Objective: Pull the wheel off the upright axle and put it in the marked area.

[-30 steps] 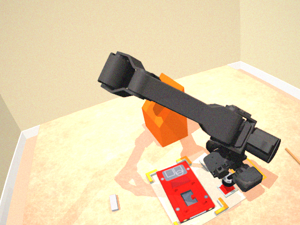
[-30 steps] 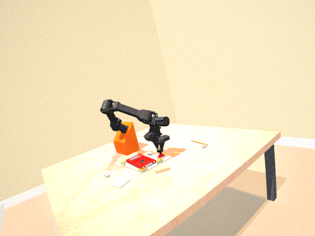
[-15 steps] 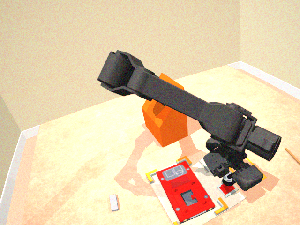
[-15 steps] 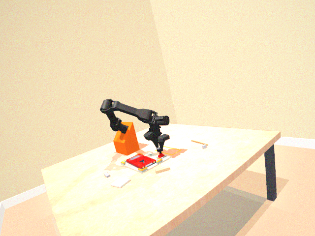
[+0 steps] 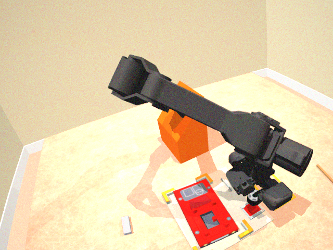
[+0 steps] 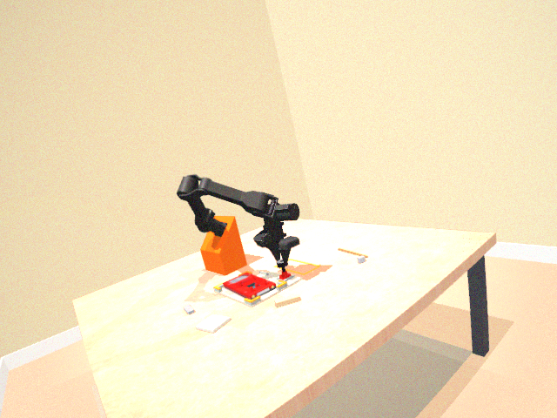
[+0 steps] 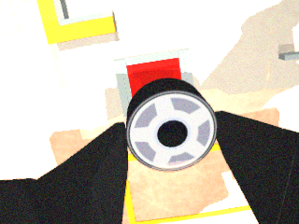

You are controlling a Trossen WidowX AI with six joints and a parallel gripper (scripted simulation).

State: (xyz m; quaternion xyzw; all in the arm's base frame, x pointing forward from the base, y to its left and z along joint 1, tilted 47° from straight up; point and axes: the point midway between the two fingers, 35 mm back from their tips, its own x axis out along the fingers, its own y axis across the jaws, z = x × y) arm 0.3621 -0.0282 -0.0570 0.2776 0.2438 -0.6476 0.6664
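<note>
My gripper tip is 3 cm above the black axle. Round my gripper tip: wooden stick: 8 cm ahead, 28 cm to the left, 6 cm below; white slab: 4 cm ahead, 33 cm to the right, 6 cm below; wheel: right at my gripper tip.
</note>
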